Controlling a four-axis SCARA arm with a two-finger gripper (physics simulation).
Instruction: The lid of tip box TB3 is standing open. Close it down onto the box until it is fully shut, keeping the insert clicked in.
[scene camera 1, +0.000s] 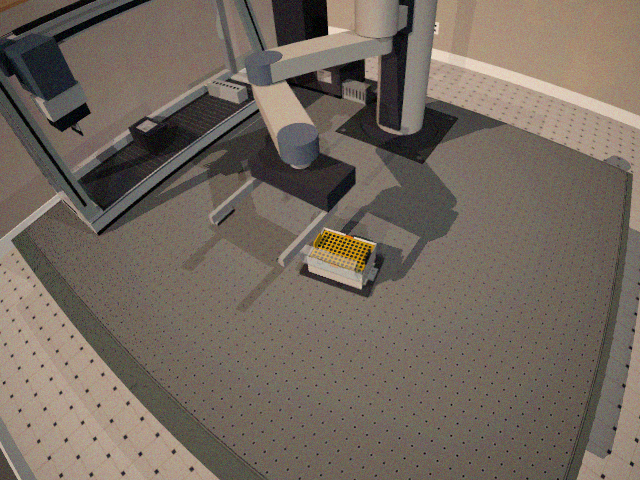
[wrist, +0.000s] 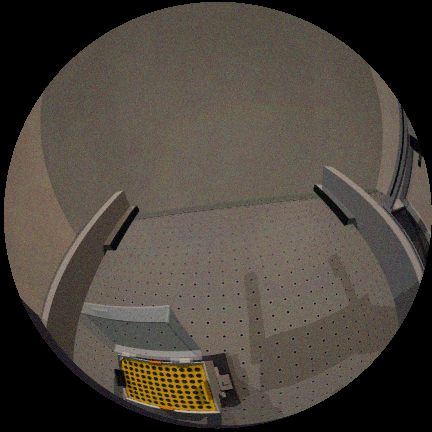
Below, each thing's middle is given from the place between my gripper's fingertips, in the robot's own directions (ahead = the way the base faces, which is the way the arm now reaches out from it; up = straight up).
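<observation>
Clear lid (scene camera 1: 319, 258): 90 mm below my hand, 90 mm behind it and 100 mm to the left of it. Yellow perforated insert (scene camera 1: 359, 251): 130 mm below my hand, 160 mm behind it, 90 mm to the left of it.
</observation>
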